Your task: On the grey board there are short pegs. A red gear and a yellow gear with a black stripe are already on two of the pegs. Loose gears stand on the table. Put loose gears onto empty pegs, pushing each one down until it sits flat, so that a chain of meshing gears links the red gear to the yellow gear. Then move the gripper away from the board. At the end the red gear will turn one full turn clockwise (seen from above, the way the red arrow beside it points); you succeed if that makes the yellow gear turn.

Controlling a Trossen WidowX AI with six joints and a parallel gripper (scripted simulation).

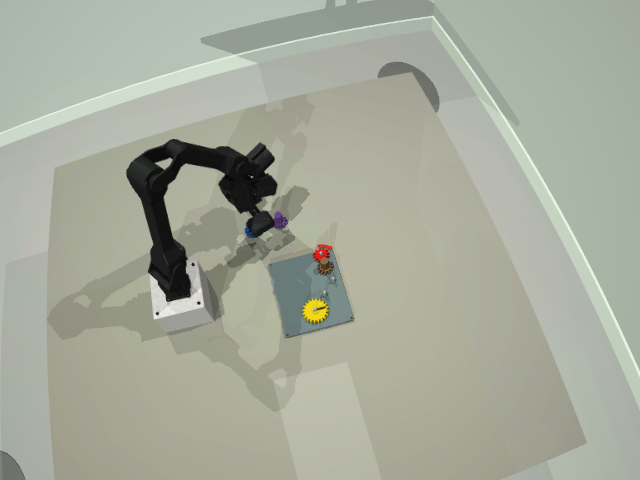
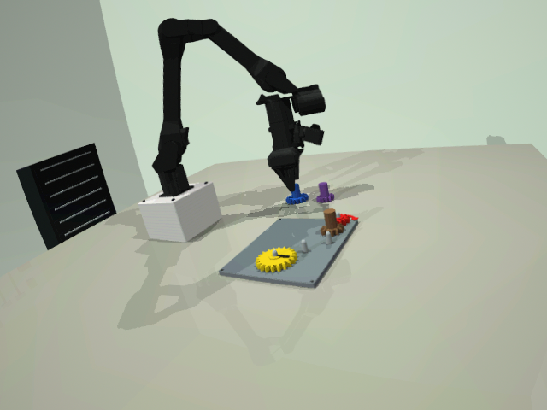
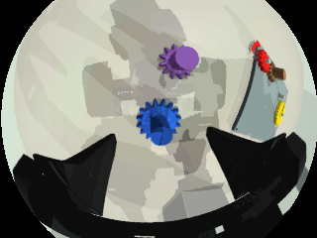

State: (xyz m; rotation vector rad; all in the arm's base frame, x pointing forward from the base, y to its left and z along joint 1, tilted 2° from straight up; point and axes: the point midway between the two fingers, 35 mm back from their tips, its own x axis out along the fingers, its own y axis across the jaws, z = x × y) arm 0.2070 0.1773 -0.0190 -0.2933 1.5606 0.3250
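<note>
The blue gear lies 2 cm below my gripper tip. From my gripper tip the other things lie so: purple gear: 7 cm ahead, 1 cm to the left, 2 cm below; then red arrow: 17 cm ahead, 10 cm to the right, 3 cm below; then red gear: 16 cm ahead, 13 cm to the right, 2 cm below.
</note>
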